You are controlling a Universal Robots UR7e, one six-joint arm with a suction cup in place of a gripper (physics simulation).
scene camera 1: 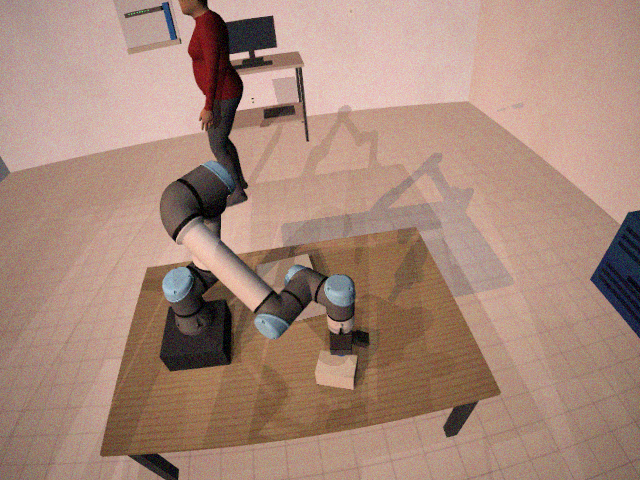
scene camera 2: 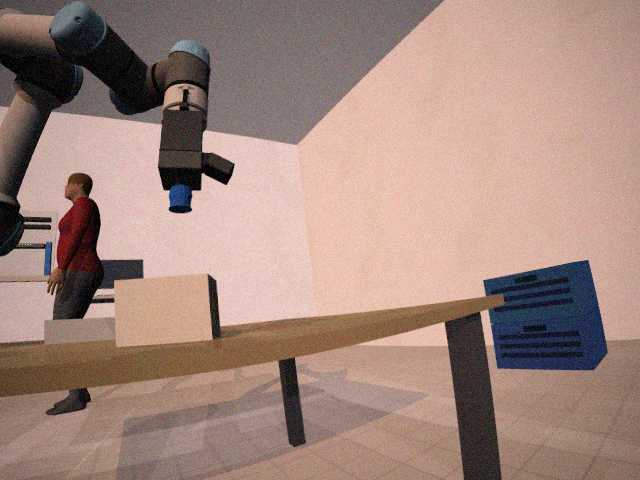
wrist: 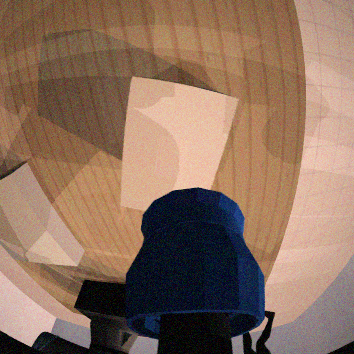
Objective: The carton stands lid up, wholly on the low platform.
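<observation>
The suction cup, which carries nothing, hangs 16 cm from the middle of a tan carton, above the carton. On the table rests a low platform.
</observation>
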